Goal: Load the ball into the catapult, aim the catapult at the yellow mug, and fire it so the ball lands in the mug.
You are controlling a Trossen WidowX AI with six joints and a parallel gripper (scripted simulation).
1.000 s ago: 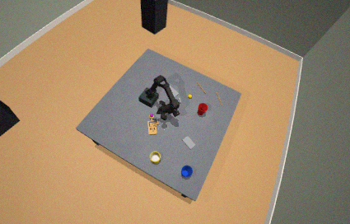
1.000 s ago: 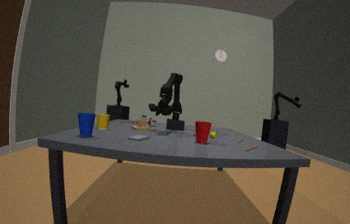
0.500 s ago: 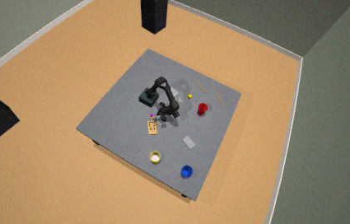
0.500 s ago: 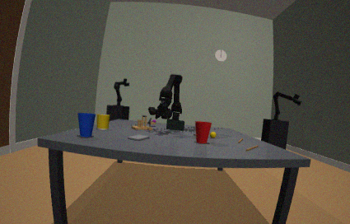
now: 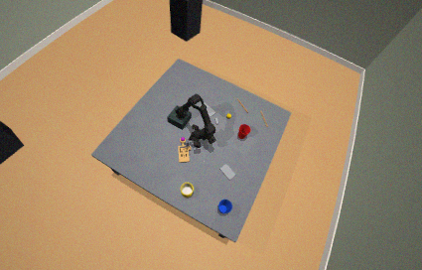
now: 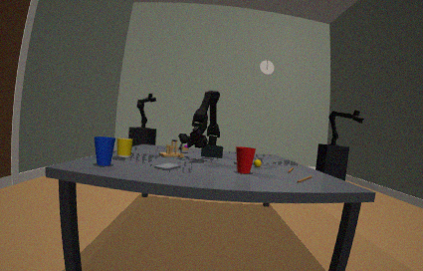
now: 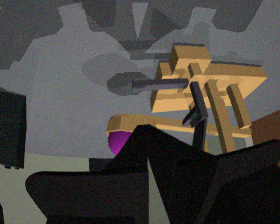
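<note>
My gripper tip is 40 mm past the purple ball, 20 mm to the left of it and 10 mm above it. The rest, counted from my gripper tip: yellow ball (440 mm to the left, 100 mm ahead, 40 mm below); then yellow mug (320 mm to the right, 250 mm ahead, 40 mm below); then catapult (60 mm to the right, 10 mm below, 10 mm ahead).
</note>
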